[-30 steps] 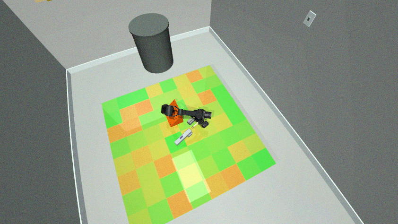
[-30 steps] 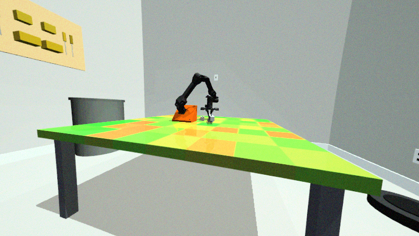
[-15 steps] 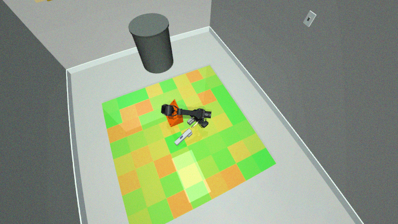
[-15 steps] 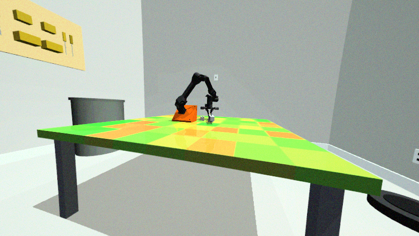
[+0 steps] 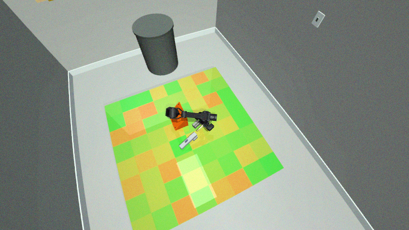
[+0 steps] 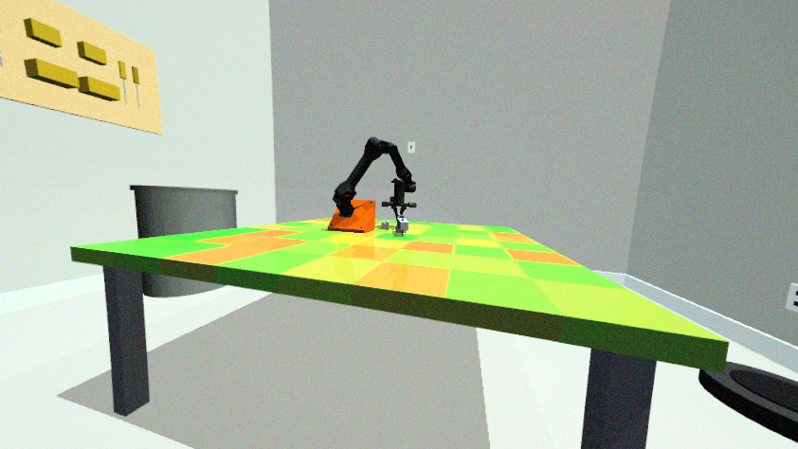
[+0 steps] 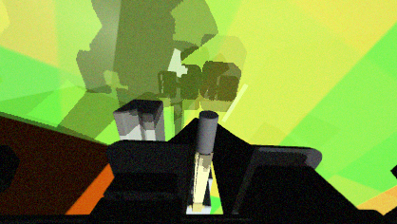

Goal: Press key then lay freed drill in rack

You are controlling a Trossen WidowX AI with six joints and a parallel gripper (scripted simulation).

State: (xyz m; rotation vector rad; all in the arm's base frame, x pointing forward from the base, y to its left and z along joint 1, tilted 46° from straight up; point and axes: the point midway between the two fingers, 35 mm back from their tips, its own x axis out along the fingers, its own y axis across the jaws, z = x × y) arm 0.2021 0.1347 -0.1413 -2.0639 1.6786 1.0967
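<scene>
My gripper tip is now 10 mm short of the drill, 40 mm to the left of it and 30 mm below it. Round my gripper tip: light grey elongated block (80 mm ahead, 180 mm to the right).
</scene>
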